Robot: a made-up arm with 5 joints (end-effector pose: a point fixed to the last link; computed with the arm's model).
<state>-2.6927 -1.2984 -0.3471 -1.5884 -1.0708</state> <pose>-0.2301 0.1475 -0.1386 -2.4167 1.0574 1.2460</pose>
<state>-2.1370 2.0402 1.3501 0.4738 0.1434</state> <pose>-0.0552 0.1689 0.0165 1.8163 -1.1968 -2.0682</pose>
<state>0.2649 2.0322 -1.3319 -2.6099 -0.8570</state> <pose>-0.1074 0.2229 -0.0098 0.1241 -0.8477 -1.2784</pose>
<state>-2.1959 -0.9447 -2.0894 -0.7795 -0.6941</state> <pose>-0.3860 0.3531 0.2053 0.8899 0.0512 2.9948</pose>
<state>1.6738 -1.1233 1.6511 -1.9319 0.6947</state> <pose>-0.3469 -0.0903 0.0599 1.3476 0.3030 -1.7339</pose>
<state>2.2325 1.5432 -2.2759 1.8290 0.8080</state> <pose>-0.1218 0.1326 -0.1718 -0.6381 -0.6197 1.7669</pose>
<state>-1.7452 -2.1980 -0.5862 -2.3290 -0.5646</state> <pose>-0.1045 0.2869 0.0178 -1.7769 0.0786 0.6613</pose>
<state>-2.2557 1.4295 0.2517 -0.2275 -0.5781</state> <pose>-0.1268 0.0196 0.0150 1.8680 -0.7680 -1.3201</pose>
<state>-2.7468 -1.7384 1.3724 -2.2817 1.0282</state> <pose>-0.1226 0.4094 0.1387 1.1729 -0.2533 2.6005</pose>
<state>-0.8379 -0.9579 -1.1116 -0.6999 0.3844</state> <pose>-0.0689 0.4712 0.0804 -0.7437 0.3437 1.1955</pose>
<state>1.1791 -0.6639 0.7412 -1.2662 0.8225</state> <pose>-0.1443 0.0410 -0.1841 -3.1414 1.1794 -0.7624</pose>
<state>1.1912 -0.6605 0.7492 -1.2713 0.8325</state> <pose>-0.1476 0.0410 -0.1836 3.1336 1.1857 -0.7640</pose>
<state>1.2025 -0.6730 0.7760 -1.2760 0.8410</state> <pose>-0.1537 0.0359 -0.1819 3.0792 1.1822 -0.7945</pose>
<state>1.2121 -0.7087 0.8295 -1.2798 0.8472</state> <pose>-0.1636 0.0235 -0.1779 2.9616 1.1627 -0.8636</pose>
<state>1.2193 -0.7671 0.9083 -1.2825 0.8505</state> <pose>-0.1765 0.0040 -0.1700 2.7947 1.1233 -0.9601</pose>
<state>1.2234 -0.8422 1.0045 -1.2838 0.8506</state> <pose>-0.1906 -0.0203 -0.1571 2.6104 1.0639 -1.0605</pose>
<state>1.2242 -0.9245 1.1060 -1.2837 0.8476</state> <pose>-0.2036 -0.0454 -0.1396 2.4403 0.9899 -1.1452</pose>
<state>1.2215 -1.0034 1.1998 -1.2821 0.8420</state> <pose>-0.2139 -0.0676 -0.1196 2.3039 0.9119 -1.2052</pose>
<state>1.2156 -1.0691 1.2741 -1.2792 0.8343</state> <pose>-0.2204 -0.0842 -0.1012 2.2098 0.8421 -1.2407</pose>
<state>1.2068 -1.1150 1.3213 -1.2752 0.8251</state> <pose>-0.2229 -0.0948 -0.0881 2.1588 0.7904 -1.2553</pose>
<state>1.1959 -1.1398 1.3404 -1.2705 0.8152</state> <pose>-0.2218 -0.1000 -0.0821 2.1456 0.7602 -1.2539</pose>
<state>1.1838 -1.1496 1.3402 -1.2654 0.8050</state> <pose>-0.2185 -0.1020 -0.0812 2.1562 0.7459 -1.2433</pose>
